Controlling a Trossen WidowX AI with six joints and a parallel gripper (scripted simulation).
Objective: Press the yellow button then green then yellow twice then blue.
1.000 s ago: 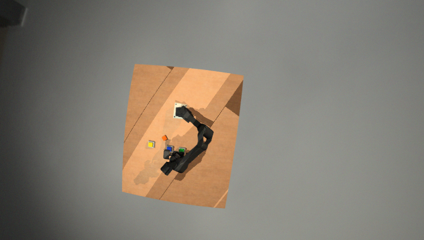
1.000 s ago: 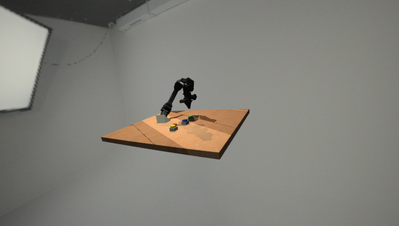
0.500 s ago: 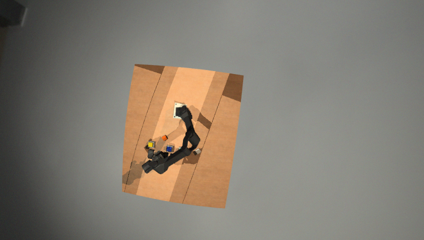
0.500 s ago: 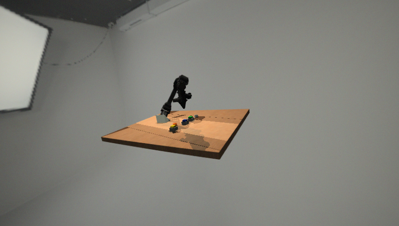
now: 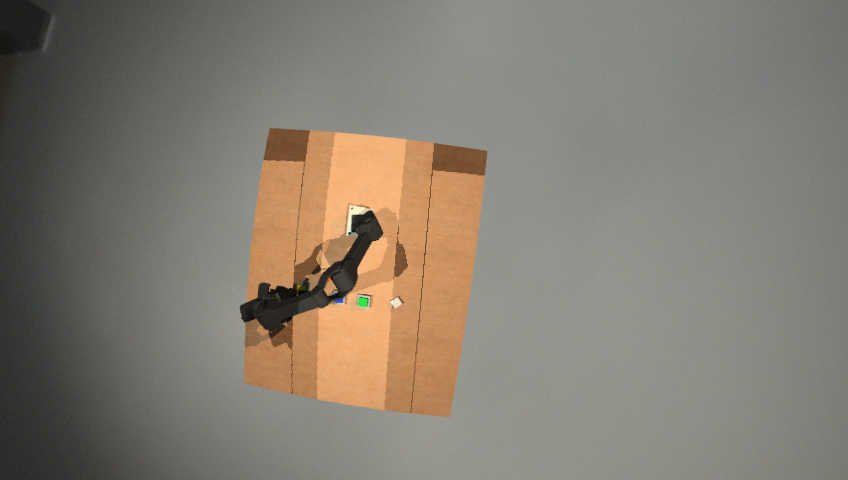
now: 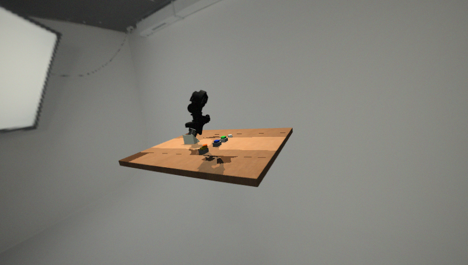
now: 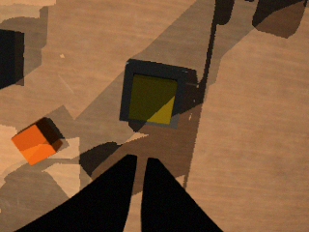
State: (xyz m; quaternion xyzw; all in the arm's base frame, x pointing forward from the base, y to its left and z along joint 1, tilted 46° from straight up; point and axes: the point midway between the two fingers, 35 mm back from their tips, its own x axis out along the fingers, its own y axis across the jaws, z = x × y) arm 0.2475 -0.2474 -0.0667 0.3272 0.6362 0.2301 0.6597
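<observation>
Now: gripper tip 90 mm above the yellow button. Round my gripper tip: green button: 40 mm ahead, 240 mm to the left, 90 mm below; then orange block: 50 mm behind, 100 mm to the left, 110 mm below; then blue button: 30 mm ahead, 150 mm to the left, 90 mm below.
</observation>
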